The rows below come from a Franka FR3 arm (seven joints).
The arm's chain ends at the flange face. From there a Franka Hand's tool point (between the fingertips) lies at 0.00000 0.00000 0.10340 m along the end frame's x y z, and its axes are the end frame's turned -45 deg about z.
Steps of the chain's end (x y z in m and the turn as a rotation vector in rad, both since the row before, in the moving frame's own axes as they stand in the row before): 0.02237, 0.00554, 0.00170, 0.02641, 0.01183, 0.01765; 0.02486, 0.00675, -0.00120, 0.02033, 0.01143, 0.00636; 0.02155, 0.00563, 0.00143, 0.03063, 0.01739, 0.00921; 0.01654, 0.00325, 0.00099, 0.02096, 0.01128, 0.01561; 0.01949, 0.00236, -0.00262, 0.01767, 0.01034, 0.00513; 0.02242, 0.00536, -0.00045, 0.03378, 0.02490, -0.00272
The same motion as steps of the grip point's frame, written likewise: 0.01471, 0.01869, 0.00166, 0.01031, 0.02704, 0.01765; 0.01513, 0.02171, -0.00123, 0.00629, 0.02246, 0.00636; 0.01477, 0.01827, 0.00137, 0.00936, 0.03396, 0.00921; 0.01176, 0.01330, 0.00096, 0.00684, 0.02280, 0.01561; 0.01416, 0.01492, -0.00264, 0.00518, 0.01981, 0.00513; 0.01635, 0.01899, -0.00054, 0.00628, 0.04149, -0.00272
